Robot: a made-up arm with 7 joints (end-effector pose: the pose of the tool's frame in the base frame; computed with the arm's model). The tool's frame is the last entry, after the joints.
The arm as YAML. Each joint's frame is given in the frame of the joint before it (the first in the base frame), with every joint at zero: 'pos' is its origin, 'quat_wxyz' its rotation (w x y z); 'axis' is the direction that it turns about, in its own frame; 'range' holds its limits. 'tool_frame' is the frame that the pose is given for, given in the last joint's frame.
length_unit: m
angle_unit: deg
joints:
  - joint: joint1
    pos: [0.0, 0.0, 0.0]
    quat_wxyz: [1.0, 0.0, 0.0, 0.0]
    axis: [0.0, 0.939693, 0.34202]
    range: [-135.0, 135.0]
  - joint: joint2
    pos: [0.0, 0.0, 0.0]
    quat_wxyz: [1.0, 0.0, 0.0, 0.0]
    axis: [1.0, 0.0, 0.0]
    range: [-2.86, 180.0]
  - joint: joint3
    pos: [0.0, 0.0, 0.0]
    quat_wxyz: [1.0, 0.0, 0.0, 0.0]
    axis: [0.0, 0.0, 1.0]
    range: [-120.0, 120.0]
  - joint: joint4
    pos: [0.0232, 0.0, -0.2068]
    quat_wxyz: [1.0, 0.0, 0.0, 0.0]
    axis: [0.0, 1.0, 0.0]
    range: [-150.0, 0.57]
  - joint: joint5
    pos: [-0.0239, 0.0, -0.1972]
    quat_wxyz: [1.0, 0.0, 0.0, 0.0]
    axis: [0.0, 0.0, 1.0]
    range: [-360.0, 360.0]
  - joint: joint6
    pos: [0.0, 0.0, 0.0]
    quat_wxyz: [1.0, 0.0, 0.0, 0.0]
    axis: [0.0, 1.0, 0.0]
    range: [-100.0, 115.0]
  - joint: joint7
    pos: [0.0, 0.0, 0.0]
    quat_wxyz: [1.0, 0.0, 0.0, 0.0]
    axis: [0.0, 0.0, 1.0]
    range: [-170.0, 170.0]
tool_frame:
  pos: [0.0, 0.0, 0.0]
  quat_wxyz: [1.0, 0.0, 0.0, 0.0]
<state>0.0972 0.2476 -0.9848 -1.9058 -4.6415 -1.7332 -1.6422</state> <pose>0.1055 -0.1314 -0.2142 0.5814 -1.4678 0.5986</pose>
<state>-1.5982 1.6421 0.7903 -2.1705 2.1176 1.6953 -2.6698</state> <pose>-0.1085 0.0936 0.1803 -1.8735 0.0639 1.2626</pose>
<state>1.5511 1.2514 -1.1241 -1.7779 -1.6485 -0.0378 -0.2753</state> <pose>-0.2721 0.0582 -0.0862 -1.0561 -0.5379 -2.3538</pose>
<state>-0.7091 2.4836 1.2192 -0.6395 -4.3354 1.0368 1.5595</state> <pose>-0.1631 0.1569 0.3278 -2.0865 -1.5360 0.3679</pose>
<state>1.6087 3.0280 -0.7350 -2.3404 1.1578 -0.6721 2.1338</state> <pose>0.0182 0.1850 -0.0767 0.2431 0.7070 1.3034</pose>
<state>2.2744 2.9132 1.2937 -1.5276 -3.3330 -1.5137 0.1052</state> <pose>0.2018 0.0422 -0.2505 -0.0483 -1.4356 1.1570</pose>
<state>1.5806 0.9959 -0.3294 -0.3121 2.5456 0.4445 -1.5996</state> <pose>-0.3331 0.2314 0.0263 0.6067 0.9641 0.4523</pose>
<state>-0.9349 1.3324 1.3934 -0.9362 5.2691 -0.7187 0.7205</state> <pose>0.0599 0.3568 0.1220 1.6328 -2.5237 0.2469</pose>
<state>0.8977 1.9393 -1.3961 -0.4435 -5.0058 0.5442 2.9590</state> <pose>-0.0510 0.3933 0.0794 1.8437 -1.6613 1.5022</pose>
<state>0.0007 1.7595 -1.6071 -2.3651 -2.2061 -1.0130 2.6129</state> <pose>-0.0066 0.1148 -0.1596 -0.4569 0.7373 -1.3296</pose>
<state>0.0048 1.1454 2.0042 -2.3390 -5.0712 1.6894 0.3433</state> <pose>-0.0760 0.1471 0.1146 0.3766 -1.9232 0.5323</pose>
